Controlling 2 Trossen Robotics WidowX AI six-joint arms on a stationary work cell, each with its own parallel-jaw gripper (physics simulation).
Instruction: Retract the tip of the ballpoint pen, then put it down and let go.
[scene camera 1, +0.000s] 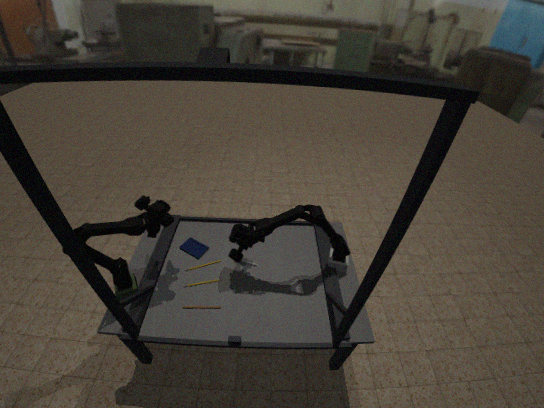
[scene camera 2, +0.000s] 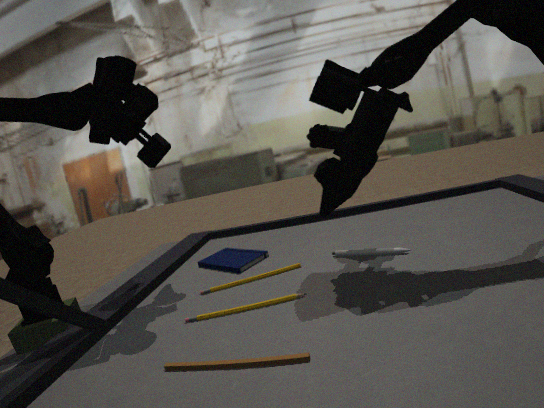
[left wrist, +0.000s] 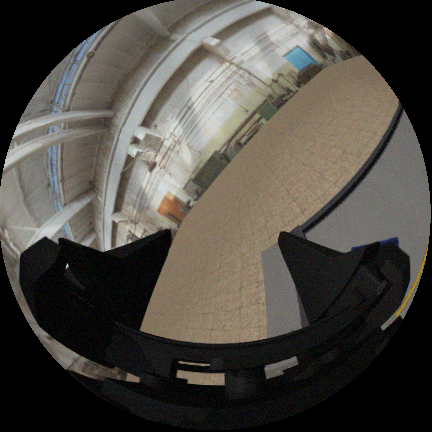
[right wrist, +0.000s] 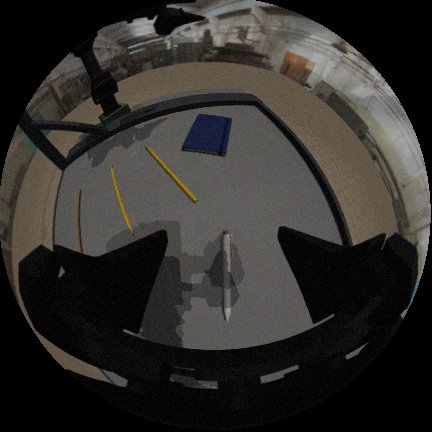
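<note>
The ballpoint pen, light grey, lies flat on the grey table. In the right wrist view its dark button end points up the picture and its cone end down. Whether the writing point sticks out is too small to tell. My right gripper is open and empty, above the table, with the pen showing between its wide-spread fingers and apart from them. My left gripper is open and empty, raised high near the table's far left corner.
A blue notebook lies toward the far left. Two yellow pencils and an orange-brown stick lie left of the pen. A dark raised border edges the table.
</note>
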